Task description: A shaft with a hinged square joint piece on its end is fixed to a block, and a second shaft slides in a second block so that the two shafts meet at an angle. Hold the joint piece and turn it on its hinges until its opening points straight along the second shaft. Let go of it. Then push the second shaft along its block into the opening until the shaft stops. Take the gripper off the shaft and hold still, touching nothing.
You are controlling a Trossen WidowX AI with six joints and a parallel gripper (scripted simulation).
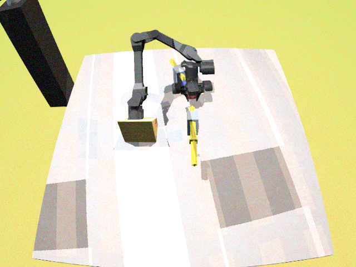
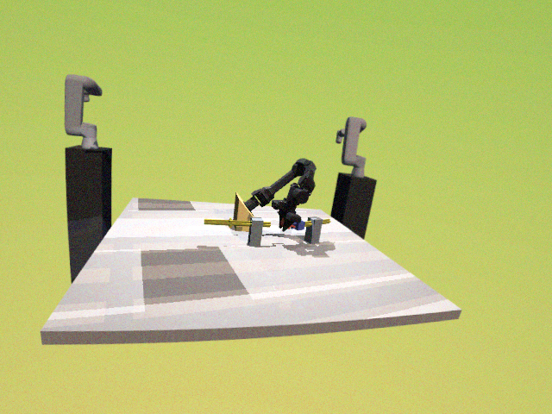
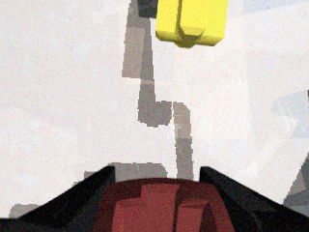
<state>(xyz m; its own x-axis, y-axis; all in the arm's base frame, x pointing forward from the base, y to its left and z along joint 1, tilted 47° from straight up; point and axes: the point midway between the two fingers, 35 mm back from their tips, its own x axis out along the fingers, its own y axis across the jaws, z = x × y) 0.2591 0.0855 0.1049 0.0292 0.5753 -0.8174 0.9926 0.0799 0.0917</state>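
Right now the red square joint piece is 3 cm above my gripper tip and 2 cm to the left of it.
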